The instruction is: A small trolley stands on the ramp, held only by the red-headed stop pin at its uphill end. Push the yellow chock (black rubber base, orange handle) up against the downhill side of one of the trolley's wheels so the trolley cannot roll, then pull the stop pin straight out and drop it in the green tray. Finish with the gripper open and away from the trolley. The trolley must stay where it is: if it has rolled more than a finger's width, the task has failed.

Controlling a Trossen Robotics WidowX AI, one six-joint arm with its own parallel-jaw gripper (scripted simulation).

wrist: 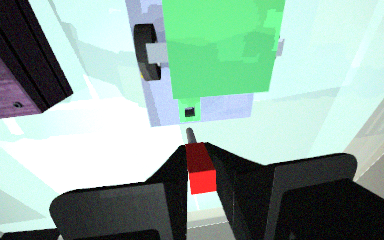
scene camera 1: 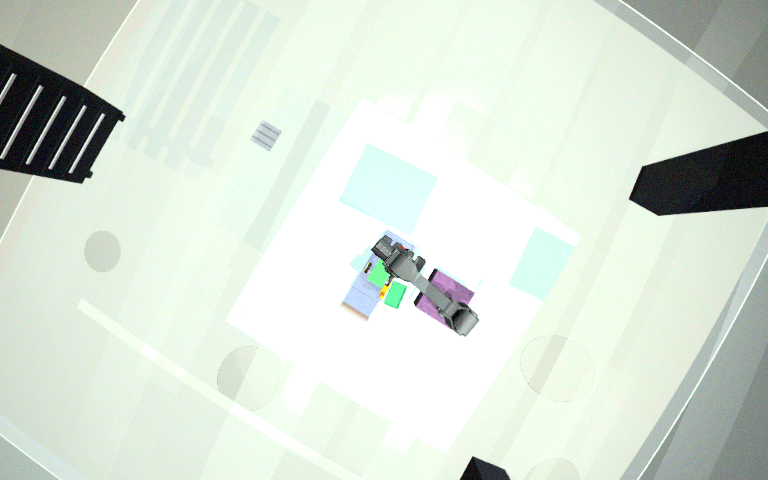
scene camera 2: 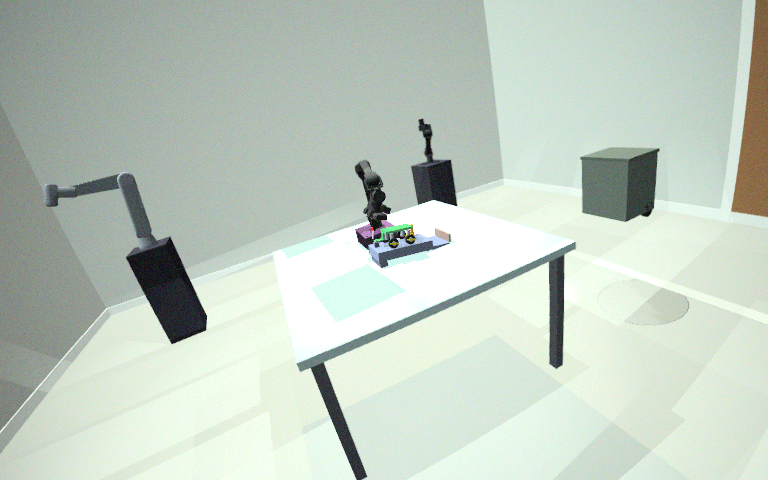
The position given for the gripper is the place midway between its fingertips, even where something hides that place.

Observation:
The gripper (wrist: 194, 149) holds a red-headed stop pin (wrist: 202, 175). Further things: a trolley (wrist: 209, 55).

